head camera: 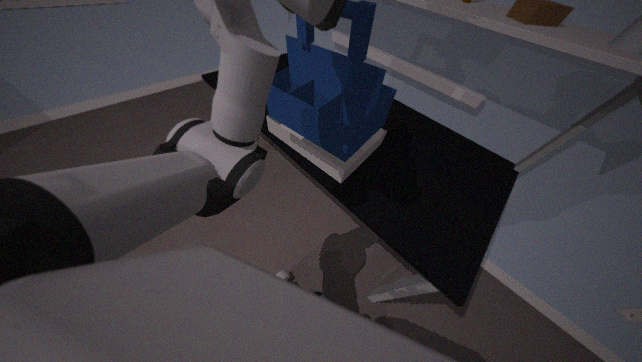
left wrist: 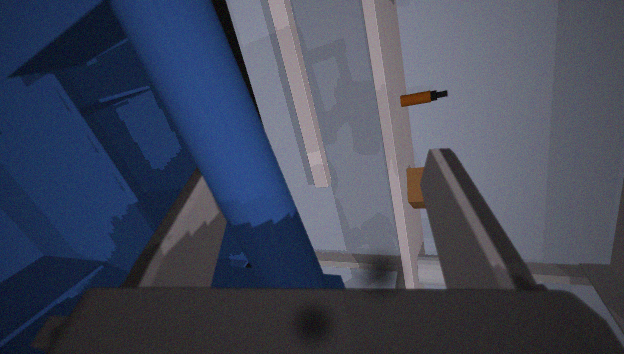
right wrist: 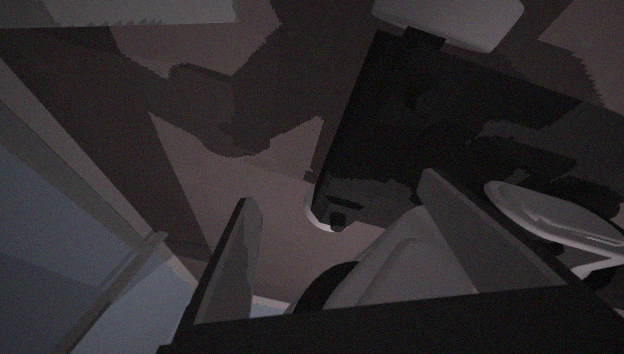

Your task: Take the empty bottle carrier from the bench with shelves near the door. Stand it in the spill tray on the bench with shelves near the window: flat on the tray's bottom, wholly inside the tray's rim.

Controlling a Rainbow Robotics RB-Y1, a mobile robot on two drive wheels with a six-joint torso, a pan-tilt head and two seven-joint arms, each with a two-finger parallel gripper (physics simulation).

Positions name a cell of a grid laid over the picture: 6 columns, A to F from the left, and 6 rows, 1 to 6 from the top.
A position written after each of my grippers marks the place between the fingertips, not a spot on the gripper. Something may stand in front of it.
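Head camera: blue bottle carrier (head camera: D2), spill tray (head camera: D3). Left wrist view: my left gripper (left wrist: D3), blue bottle carrier (left wrist: B2). Right wrist view: my right gripper (right wrist: D4). Blue bottle carrier out of frame in the right wrist view. Spill tray out of frame in the right wrist view.
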